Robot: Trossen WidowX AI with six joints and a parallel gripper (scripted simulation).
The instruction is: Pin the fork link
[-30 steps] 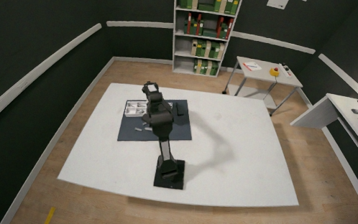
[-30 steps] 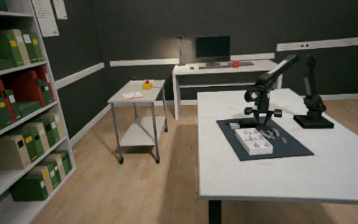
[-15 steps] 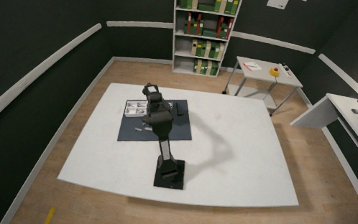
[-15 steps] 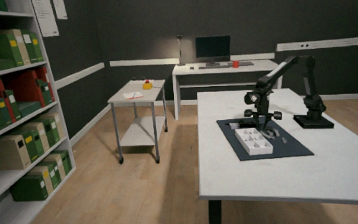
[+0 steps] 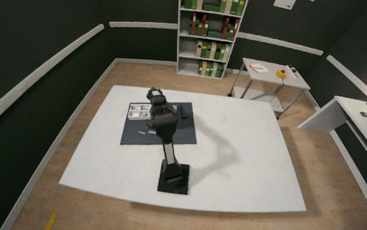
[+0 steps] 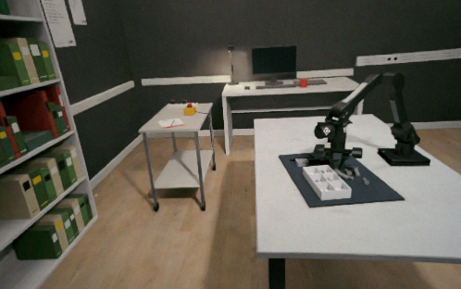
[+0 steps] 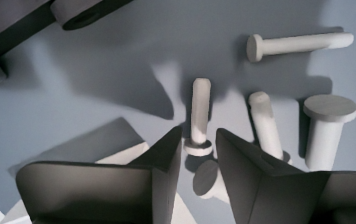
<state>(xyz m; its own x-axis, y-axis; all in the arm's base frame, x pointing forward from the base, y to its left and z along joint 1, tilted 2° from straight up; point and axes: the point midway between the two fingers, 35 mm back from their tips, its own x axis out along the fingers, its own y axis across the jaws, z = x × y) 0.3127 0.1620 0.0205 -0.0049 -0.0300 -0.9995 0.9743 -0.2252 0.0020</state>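
The pin is 40 mm below my hand and 10 mm to the right of it. Round my hand: dark blue mat: 50 mm below, 20 mm ahead, 10 mm to the left; then eye plate: 90 mm to the right, 60 mm ahead, 30 mm below; then white parts box: 120 mm to the left, 60 mm ahead, 40 mm below.
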